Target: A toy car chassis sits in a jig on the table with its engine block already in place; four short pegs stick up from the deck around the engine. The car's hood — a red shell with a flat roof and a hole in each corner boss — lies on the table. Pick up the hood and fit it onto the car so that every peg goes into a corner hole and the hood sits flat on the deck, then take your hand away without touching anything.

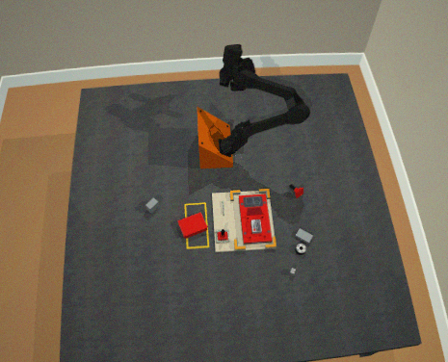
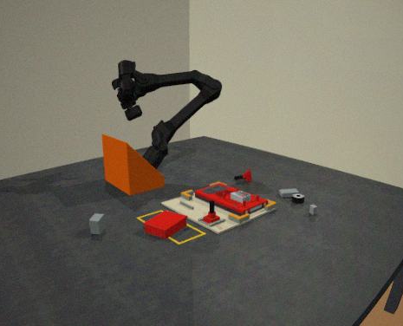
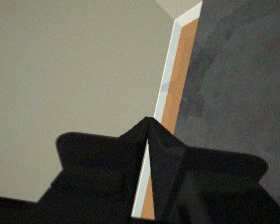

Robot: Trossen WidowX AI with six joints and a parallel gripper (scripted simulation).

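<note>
Right now the red hood is 61 cm ahead of my gripper tip, 25 cm to the right of it and 22 cm below it. Also, from my gripper tip: grey engine block: 65 cm ahead, 1 cm to the right, 21 cm below.
</note>
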